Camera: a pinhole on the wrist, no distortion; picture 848 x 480 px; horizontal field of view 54.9 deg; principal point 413.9 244.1 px. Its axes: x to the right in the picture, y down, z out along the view. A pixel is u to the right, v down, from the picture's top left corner.
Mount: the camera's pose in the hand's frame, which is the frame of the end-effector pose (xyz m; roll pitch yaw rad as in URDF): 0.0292 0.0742 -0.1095 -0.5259 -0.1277 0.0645
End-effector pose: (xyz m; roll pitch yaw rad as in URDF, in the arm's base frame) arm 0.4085 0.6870 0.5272 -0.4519 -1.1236 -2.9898
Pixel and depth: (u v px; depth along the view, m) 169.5 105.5 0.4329
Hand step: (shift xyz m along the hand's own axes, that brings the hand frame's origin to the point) -0.1613 0.2160 0.2819
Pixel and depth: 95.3 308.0 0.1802
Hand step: -0.0659 0.1709 0.0291
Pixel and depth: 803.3 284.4 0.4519
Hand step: 0.1785 0.3305 0.2945
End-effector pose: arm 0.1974 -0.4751 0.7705 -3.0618 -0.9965 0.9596
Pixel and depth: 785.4 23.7 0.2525
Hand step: 0.1065 0.1471 0.1557
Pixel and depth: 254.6 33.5 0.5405
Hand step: -0.1532 0.2134 0.4102
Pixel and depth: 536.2 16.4 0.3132
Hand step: 0.0304 0.1561 0.2087
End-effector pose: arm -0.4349 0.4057 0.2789 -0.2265 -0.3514 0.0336
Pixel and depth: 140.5 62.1 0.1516
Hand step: -0.0429 0.1165 0.0309
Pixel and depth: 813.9 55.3 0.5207
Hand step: 0.2067 0.2432 0.4296
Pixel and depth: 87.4 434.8 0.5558
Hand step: -0.2689 0.4471 0.2743
